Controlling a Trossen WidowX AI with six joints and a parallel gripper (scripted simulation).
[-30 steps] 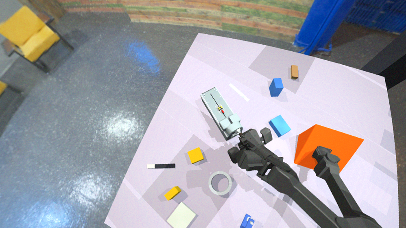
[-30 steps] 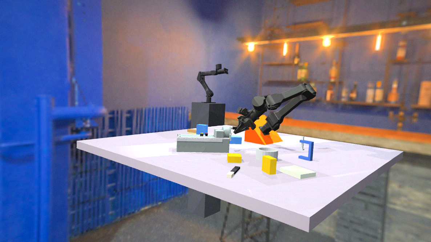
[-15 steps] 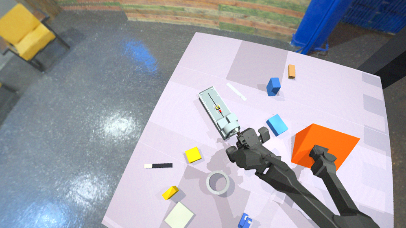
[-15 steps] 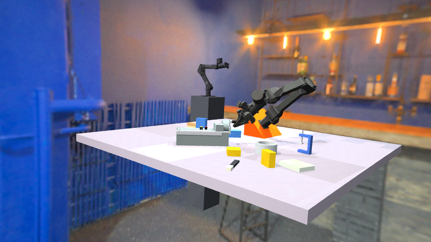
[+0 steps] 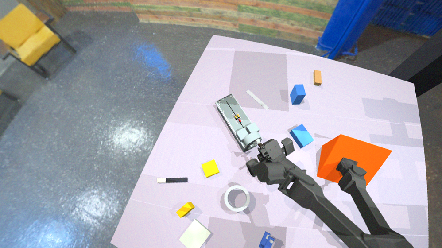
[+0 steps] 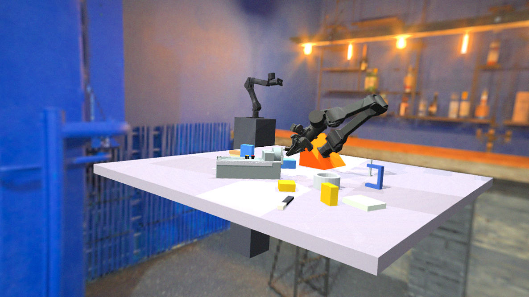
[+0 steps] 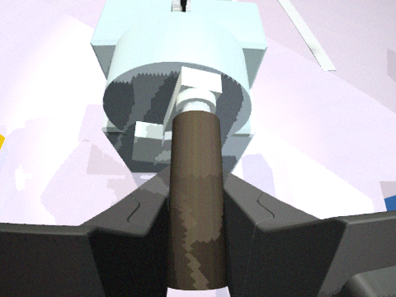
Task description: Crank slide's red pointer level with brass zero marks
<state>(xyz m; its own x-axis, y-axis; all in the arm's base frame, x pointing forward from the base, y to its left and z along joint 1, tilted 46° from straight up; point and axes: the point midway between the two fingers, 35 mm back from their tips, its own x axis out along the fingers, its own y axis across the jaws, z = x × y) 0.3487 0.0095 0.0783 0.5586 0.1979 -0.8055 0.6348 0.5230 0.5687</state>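
The brown crank handle is 30 mm above my gripper tip, 10 mm to the left of it and 10 mm behind it. From my gripper tip the other things lie so: metal strip 270 mm to the right, 90 mm below, 80 mm ahead; then blue clamp 330 mm to the left, 140 mm behind, 40 mm below; then red pointer 110 mm ahead, 90 mm to the right, 10 mm below.
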